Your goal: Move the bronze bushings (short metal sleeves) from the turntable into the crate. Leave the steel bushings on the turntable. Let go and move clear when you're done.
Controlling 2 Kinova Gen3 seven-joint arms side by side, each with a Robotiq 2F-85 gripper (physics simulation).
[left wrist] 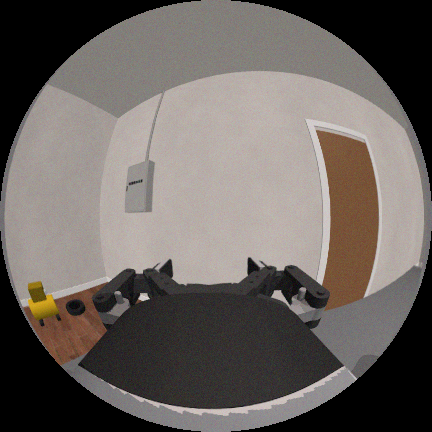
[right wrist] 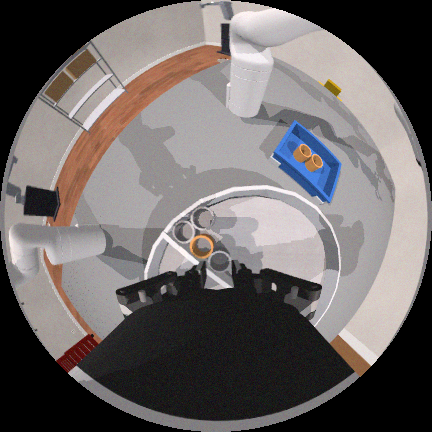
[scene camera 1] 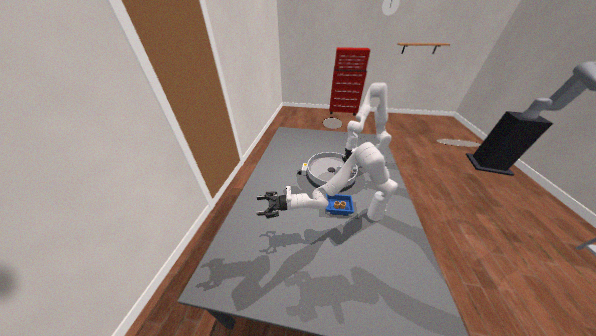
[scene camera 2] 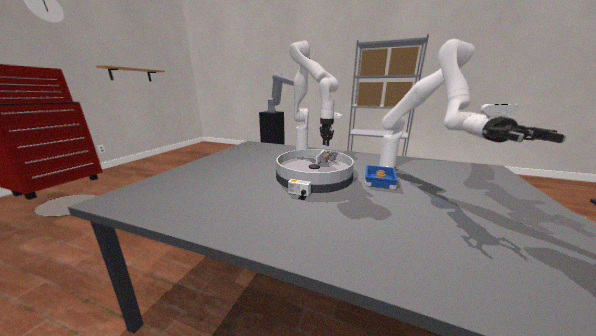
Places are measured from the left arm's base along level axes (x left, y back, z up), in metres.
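Pixels of known places: left gripper, fingertip midpoint: (left wrist: 209,266) (scene camera 1: 256,205) (scene camera 2: 542,138); right gripper, fingertip midpoint: (right wrist: 218,267) (scene camera 2: 325,145); left arm's base at its link origin: (right wrist: 243,107) (scene camera 1: 374,215); right arm's base at its link origin: (right wrist: 97,239).
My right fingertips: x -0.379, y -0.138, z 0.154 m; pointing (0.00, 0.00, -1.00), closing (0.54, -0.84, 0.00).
For each thing: its top centre in the pictures, then the offset to it from my right fingertips. "pt": a spot on its surface instead. Level surfaces: height alone.
- blue crate at its top centre: (right wrist: 314,156) (scene camera 2: 380,171) (scene camera 1: 339,202) dx +0.306, dy -0.098, dz -0.104 m
- bronze bushing at its top centre: (right wrist: 200,246) dx -0.003, dy +0.032, dz -0.063 m
- second steel bushing at its top centre: (right wrist: 182,231) dx +0.002, dy +0.070, dz -0.063 m
- third steel bushing at its top centre: (right wrist: 219,261) dx -0.009, dy -0.006, dz -0.063 m
- small white device at a spot on its surface: (scene camera 2: 299,188) pt dx -0.082, dy -0.360, dz -0.121 m
- divider at a spot on its surface: (right wrist: 181,248) pt dx -0.020, dy +0.057, dz -0.054 m
- grey table at its surface level: dz -0.155 m
The blue crate (scene camera 1: 340,213) (scene camera 2: 381,183) (right wrist: 306,184) holds two upright bronze bushings (scene camera 1: 340,205) (scene camera 2: 381,174) (right wrist: 311,168). On the round turntable (scene camera 1: 320,184) (scene camera 2: 320,177) (right wrist: 336,237), one bronze bushing (right wrist: 192,248) stands beside the white divider, close among three steel bushings: one steel bushing (right wrist: 193,218), a second steel bushing (right wrist: 174,232) and a third steel bushing (right wrist: 210,259) nearest the fingers. My right gripper (scene camera 2: 326,144) (right wrist: 218,267) is partly open and empty, pointing down above the turntable. My left gripper (scene camera 1: 259,205) (scene camera 2: 542,136) (left wrist: 209,266) is open and empty, held out level above the table, away from crate and turntable.
A small white device (scene camera 1: 304,169) (scene camera 2: 299,188) stands against the turntable's outer side. The turntable's raised wall and divider (right wrist: 181,248) border the bushings. In scene camera 1, the left forearm (scene camera 1: 336,184) reaches across between turntable and crate. All stand on the grey table (scene camera 1: 280,165) (scene camera 2: 210,215).
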